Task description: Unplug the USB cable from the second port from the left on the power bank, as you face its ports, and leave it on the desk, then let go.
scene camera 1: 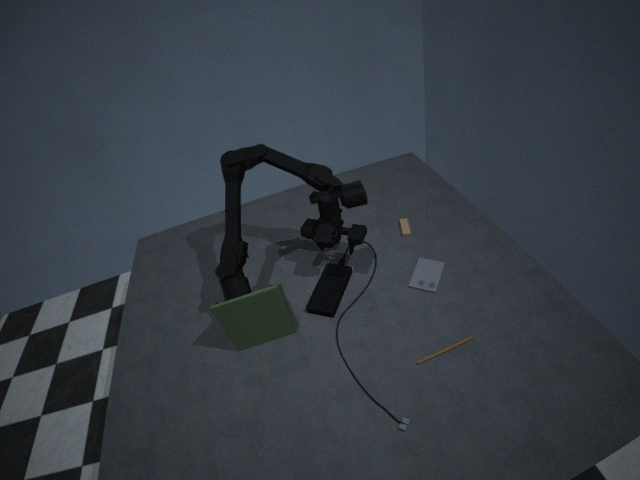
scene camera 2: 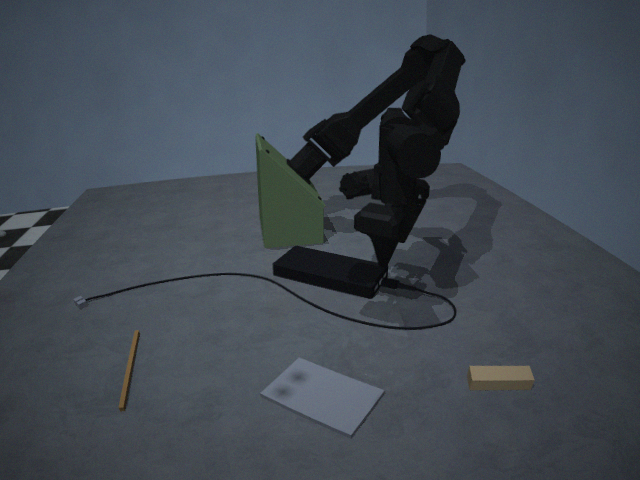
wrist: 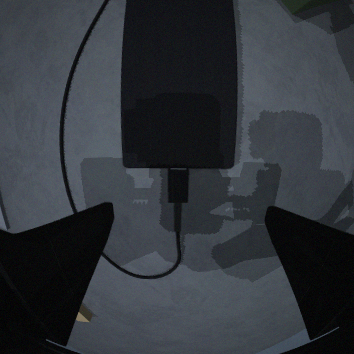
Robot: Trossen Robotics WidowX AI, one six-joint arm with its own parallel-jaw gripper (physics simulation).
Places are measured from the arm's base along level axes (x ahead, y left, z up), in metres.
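Pixels of known places: gripper, fingertip midpoint: (scene camera 1: pixel 336 252) (scene camera 2: pixel 392 254) (wrist: pixel 192 213); arm's base, origin of the base link: (scene camera 1: pixel 238 297) (scene camera 2: pixel 297 171).
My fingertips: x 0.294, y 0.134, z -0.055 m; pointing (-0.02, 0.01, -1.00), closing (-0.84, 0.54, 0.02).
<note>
Ahead of a thing's pixels: the offset from my fingertips to its top centre. "spot": to the spot under its first point.
The black power bank @(0.049 m back, 0.093 m right, 0.038 m down) (scene camera 1: pixel 329 290) (scene camera 2: pixel 320 268) (wrist: pixel 179 75) lies flat on the desk. The black USB plug @(0.011 m ahead, 0.005 m left, 0.045 m down) (scene camera 2: pixel 391 283) (wrist: pixel 178 185) sits at its port end, near the middle of that edge in the wrist view, with a thin light strip between plug and bank. Which port it is in cannot be told. Its thin black cable (scene camera 1: pixel 338 338) (scene camera 2: pixel 310 305) (wrist: pixel 62 120) curls round beside the bank. My gripper (scene camera 1: pixel 336 251) (wrist: pixel 192 213) is open and empty. It points down above the plug's rear end, one finger on each side and well apart from it. In scene camera 2, one finger partly hides the bank's port end.
The green wedge-shaped arm base (scene camera 1: pixel 255 317) (scene camera 2: pixel 289 211) stands beside the bank. A pale card @(0.236 m ahead, 0.135 m right, 0.054 m down) (scene camera 1: pixel 427 274) (scene camera 2: pixel 323 395), a tan block @(0.252 m ahead, 0.084 m left, 0.044 m down) (scene camera 1: pixel 404 227) (scene camera 2: pixel 500 378) and an orange stick @(0.180 m ahead, 0.382 m right, 0.054 m down) (scene camera 1: pixel 444 350) (scene camera 2: pixel 129 369) lie on the desk. The cable's far end has a light connector @(spot: 0.020 m ahead, 0.525 m right, 0.050 m down) (scene camera 1: pixel 403 424) (scene camera 2: pixel 80 301).
</note>
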